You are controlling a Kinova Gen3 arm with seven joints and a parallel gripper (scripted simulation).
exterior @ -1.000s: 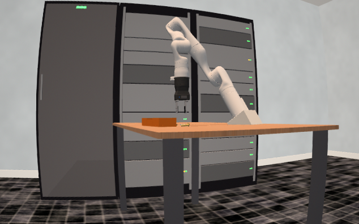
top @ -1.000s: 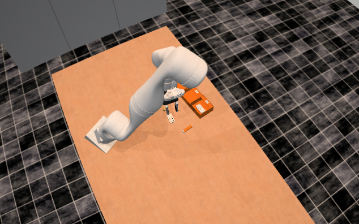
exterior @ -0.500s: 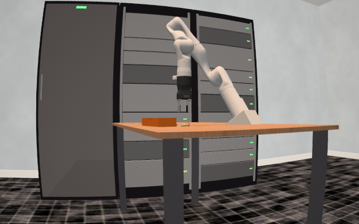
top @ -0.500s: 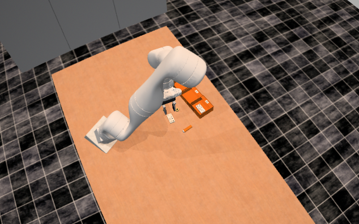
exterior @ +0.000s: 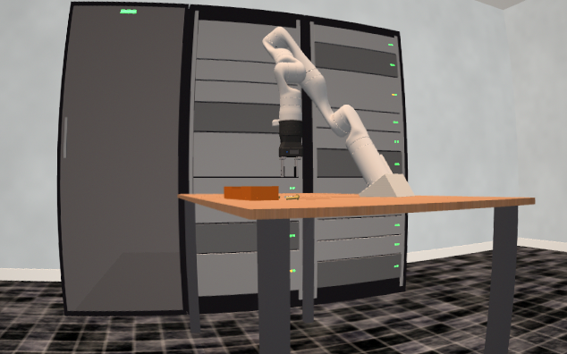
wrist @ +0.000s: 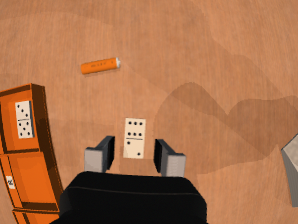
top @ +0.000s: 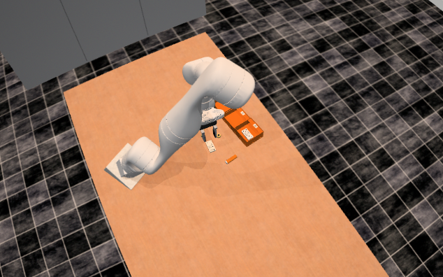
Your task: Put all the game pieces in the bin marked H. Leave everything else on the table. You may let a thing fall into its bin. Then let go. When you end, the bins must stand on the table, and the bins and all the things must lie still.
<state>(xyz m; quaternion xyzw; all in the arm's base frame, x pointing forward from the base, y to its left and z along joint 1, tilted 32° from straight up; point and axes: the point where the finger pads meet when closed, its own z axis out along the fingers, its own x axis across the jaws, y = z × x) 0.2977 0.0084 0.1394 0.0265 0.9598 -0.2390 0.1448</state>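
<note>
Now: hand 80 mm above the white spotted game piece. Round my hand: nut 80 mm below, 50 mm ahead, 30 mm to the left; then orange battery 90 mm to the right, 80 mm below, 40 mm ahead; then bin H 150 mm ahead, 70 mm below, 50 mm to the left.
</note>
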